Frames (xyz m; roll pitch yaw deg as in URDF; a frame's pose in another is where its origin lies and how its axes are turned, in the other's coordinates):
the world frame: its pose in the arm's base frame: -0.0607 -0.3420 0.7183 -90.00 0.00 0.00
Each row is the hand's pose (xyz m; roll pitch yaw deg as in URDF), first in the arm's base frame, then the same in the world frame.
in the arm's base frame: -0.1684 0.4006 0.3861 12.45 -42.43 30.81
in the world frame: -0.1077 0.3322 0.7426 124.37 -22.21 -46.78
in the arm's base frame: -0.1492 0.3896 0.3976 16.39 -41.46 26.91
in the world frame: -0.0885 0.3207 0.7316 124.96 -19.83 -44.73
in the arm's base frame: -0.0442 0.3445 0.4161 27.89 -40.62 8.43
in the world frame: 0.0165 0.3022 0.6865 123.40 -6.39 -40.93
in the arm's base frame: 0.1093 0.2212 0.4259 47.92 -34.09 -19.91
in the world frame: 0.1700 0.2924 0.5632 126.44 16.38 -35.75
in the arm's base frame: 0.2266 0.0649 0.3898 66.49 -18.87 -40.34
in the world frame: 0.2873 0.3285 0.4069 141.13 37.77 -24.15
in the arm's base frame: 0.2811 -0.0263 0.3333 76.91 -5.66 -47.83
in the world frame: 0.3418 0.3850 0.3157 160.70 47.52 -8.40
